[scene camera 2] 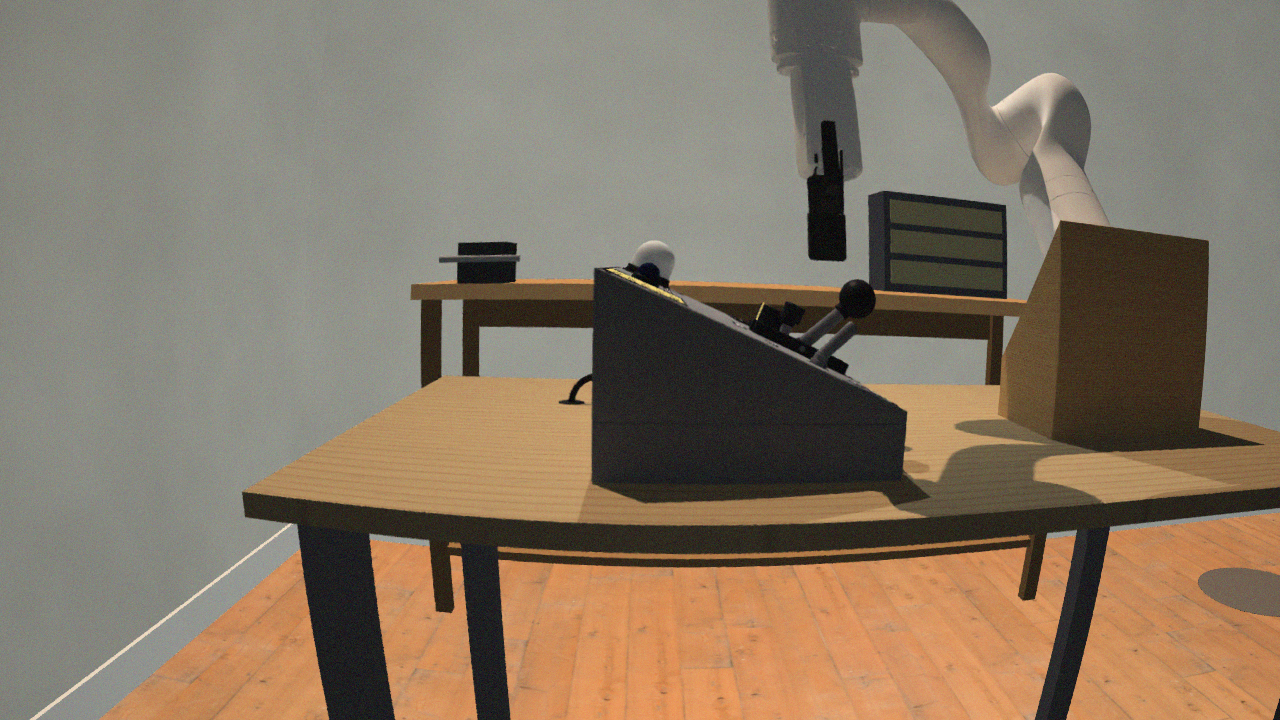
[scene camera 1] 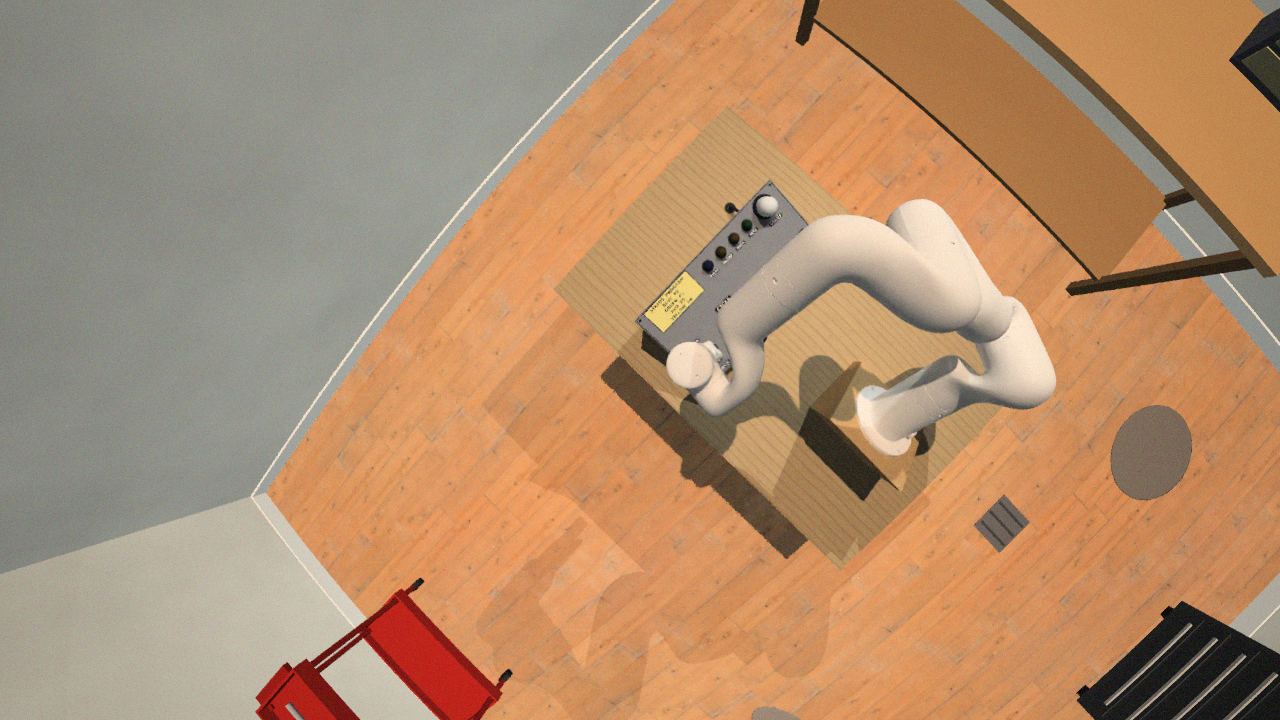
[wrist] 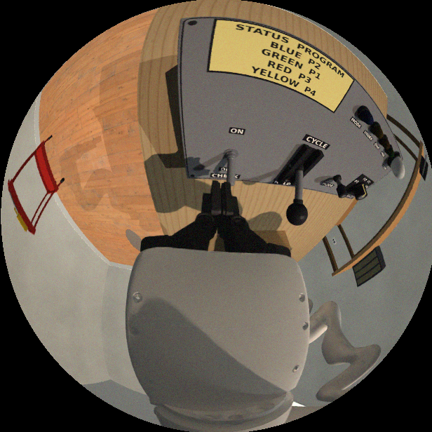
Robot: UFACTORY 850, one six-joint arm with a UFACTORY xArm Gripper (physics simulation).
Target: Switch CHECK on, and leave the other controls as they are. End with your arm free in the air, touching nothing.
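The grey sloped control panel (scene camera 1: 716, 288) (scene camera 2: 716, 411) (wrist: 270, 105) stands on the table. The CHECK toggle (scene camera 2: 836, 344) (wrist: 230, 167) is a thin grey lever. It leans toward the OFF and CHECK labels, away from the ON label (wrist: 237, 131). My gripper (scene camera 2: 826, 257) (wrist: 218, 192) is shut and empty. In scene camera 2 its tips hang above the toggle, with a visible gap. In the wrist view they appear right beside the lever's free end. In scene camera 1 the arm's wrist hides the fingers and toggle.
The CYCLE lever's black ball (scene camera 2: 856, 298) (wrist: 297, 212) stands beside the toggle, on the right in the wrist view. Smaller switches (wrist: 345, 187) and a white knob (scene camera 1: 767, 205) (scene camera 2: 654, 257) are farther along. A wooden box (scene camera 2: 1127, 331) stands on the table (scene camera 1: 644, 197) (scene camera 2: 402, 447) near the arm's base.
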